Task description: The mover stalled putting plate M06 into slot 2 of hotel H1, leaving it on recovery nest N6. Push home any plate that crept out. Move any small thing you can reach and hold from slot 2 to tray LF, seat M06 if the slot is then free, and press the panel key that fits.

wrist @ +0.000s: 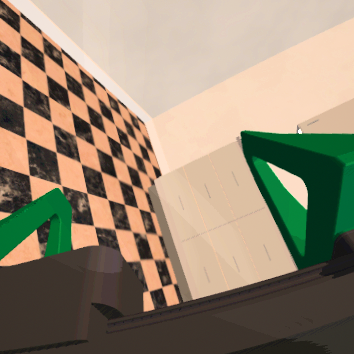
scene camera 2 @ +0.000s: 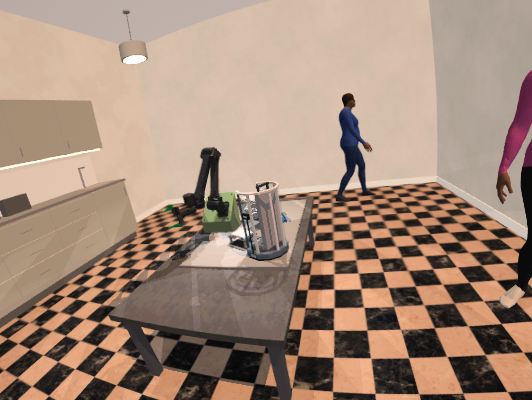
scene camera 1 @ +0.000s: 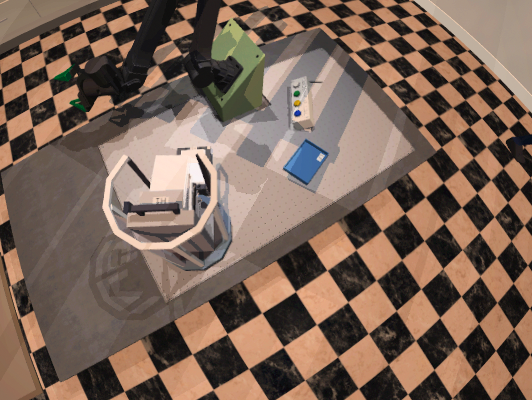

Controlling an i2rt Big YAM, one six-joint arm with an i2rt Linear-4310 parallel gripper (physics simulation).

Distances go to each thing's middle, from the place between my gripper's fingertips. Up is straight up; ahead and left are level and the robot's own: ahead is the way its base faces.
Labels:
My hand is 550 mm short of the round plate rack [scene camera 1: 155, 221], 150 mm to the right of it and 80 mm above it.

